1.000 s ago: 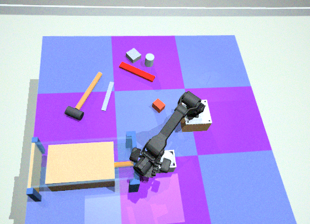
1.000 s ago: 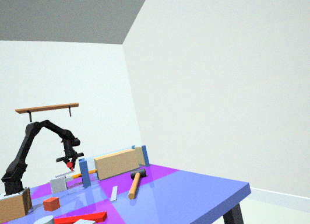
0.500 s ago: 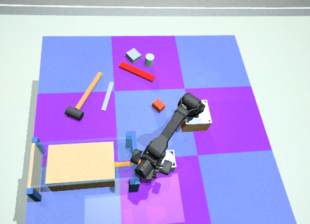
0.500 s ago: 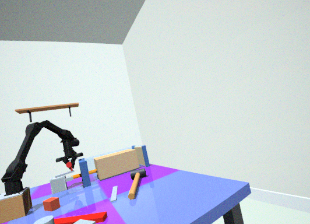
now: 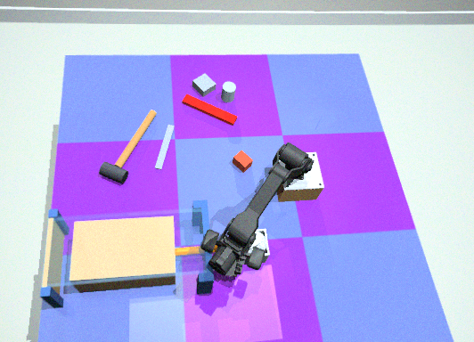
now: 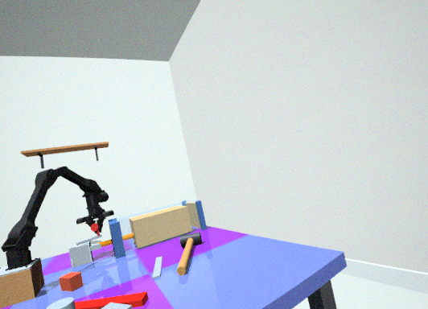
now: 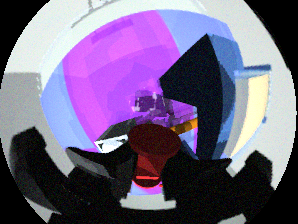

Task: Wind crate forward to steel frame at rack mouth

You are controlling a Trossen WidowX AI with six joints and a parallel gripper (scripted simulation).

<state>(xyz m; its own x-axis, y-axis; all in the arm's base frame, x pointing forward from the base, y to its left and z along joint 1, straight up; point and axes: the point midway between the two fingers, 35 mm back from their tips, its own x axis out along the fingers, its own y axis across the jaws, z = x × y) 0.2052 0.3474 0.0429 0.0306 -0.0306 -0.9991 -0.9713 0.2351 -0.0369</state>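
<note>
Now: gripper tip 20 mm below the red knob. The rest, counted from my gripper tip: winch handle: 30 mm behind, 30 mm to the right, 10 mm below; winch: 90 mm behind, 80 mm to the right, 80 mm below; grey strip: 280 mm ahead, 440 mm to the right, 110 mm below.
</note>
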